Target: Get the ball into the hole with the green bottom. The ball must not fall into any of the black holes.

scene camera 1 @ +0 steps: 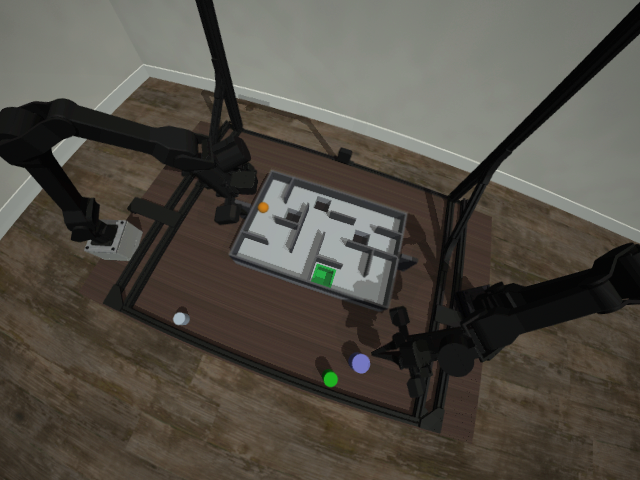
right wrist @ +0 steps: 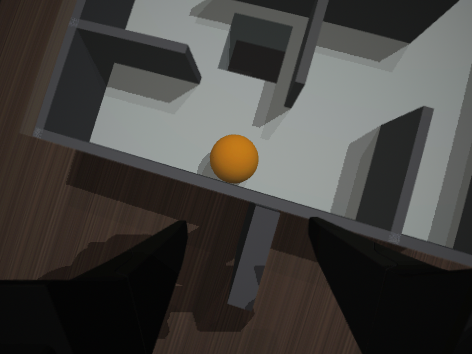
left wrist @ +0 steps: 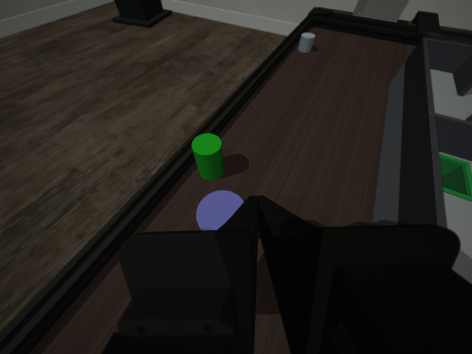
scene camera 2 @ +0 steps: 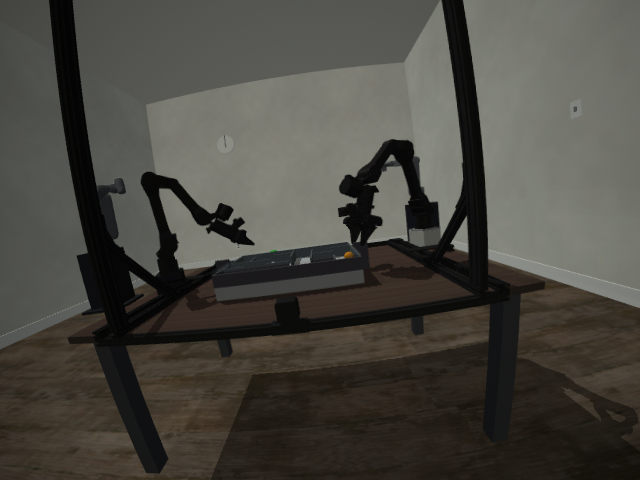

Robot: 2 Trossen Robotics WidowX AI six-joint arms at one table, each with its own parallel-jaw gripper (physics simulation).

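The orange ball (scene camera 1: 263,207) (scene camera 2: 348,255) (right wrist: 234,158) lies inside the maze box (scene camera 1: 279,258) (scene camera 2: 289,283) (left wrist: 417,150) (right wrist: 150,167), close to its short wall at the left in scene camera 1. The green-bottomed hole (scene camera 1: 323,275) (left wrist: 456,175) is by the front long wall. Black holes (scene camera 1: 293,215) (scene camera 1: 322,205) (scene camera 1: 360,238) (right wrist: 257,55) lie between inner walls. My right gripper (scene camera 2: 359,241) (right wrist: 247,226) is open and empty, its fingers spread above either side of the grey handle (right wrist: 254,255). My left gripper (scene camera 1: 374,353) (scene camera 2: 252,242) (left wrist: 255,202) is shut and empty, off the box's front right corner.
A violet cylinder (scene camera 1: 360,363) (left wrist: 215,212) stands near the left gripper's tips in scene camera 1, with a green cylinder (scene camera 1: 330,379) (left wrist: 209,160) beside it. A pale cylinder (scene camera 1: 180,318) (left wrist: 306,43) stands at the front left. Another handle (scene camera 1: 407,261) sticks out from the box's right wall.
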